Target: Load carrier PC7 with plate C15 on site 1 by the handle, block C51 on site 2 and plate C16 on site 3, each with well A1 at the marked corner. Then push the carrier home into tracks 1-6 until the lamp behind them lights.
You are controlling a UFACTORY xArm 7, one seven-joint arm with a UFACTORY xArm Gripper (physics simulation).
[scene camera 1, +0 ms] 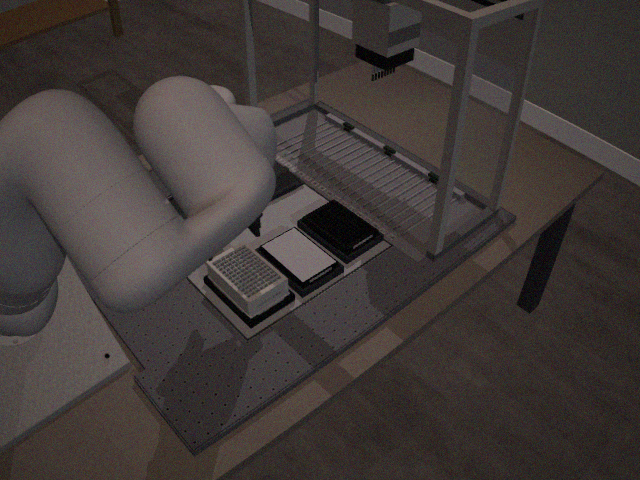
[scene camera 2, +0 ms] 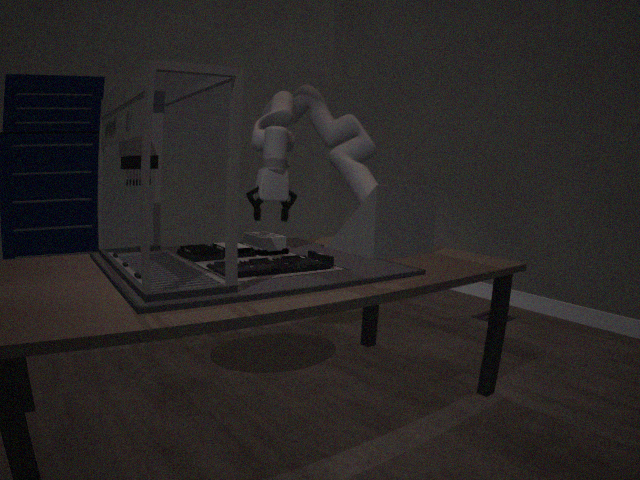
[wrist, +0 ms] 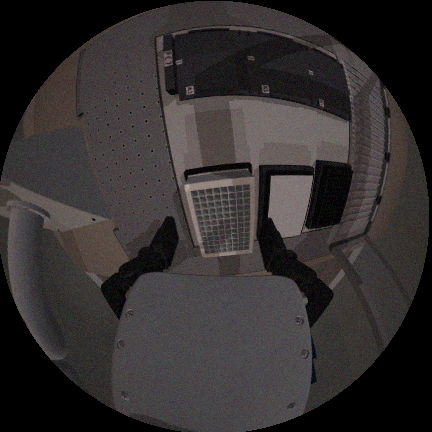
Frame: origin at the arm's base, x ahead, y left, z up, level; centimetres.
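Seen in the pictures: gripper, fingertip midpoint: [scene camera 1: 230,243] [scene camera 2: 270,220] [wrist: 218,228]; arm's base, link origin: [scene camera 2: 380,212] [wrist: 27,209].
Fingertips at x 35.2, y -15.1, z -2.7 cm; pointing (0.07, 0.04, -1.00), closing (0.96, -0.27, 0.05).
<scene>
Pixels of each thing's middle, then the offset from my fingertips to it.
- white deep-well block, body centre: [wrist: 222,216] [scene camera 1: 247,278] [scene camera 2: 264,241] dy -2.9, dx +0.2, dz -6.7 cm
- plate with a plain light top, body centre: [wrist: 286,207] [scene camera 1: 298,256] [scene camera 2: 232,247] dy -5.2, dx +11.1, dz -8.1 cm
- black plate, body centre: [scene camera 1: 340,226] [wrist: 333,198] [scene camera 2: 199,250] dy -5.9, dx +22.5, dz -8.1 cm
- Carrier PC7, body centre: [wrist: 281,61] [scene camera 2: 270,263] dy +18.8, dx +15.3, dz -8.5 cm
A white deep-well block [scene camera 1: 245,273] [scene camera 2: 264,239] [wrist: 222,217] stands in the nearest of three black holders. A plate with a plain light top [scene camera 1: 298,254] [wrist: 290,200] lies in the middle holder, and a black plate [scene camera 1: 338,224] [wrist: 330,192] in the far one. Carrier PC7 [scene camera 2: 268,265] [wrist: 225,57] lies across from them, its three sites bare, with A1 marks along one long edge and its handle end [wrist: 169,65] away from the tracks. The arm hides it in scene camera 1. My gripper [scene camera 2: 270,219] [wrist: 218,228] is open and empty above the block. Plate codes are unreadable.
The ribbed track deck [scene camera 1: 361,165] [scene camera 2: 173,271] lies beyond the holders and carrier. A frame post [scene camera 1: 452,144] [scene camera 2: 231,180] rises at its corner. A pipetting head [scene camera 1: 387,31] [scene camera 2: 138,161] hangs over the deck. A blue cabinet [scene camera 2: 51,165] stands behind.
</scene>
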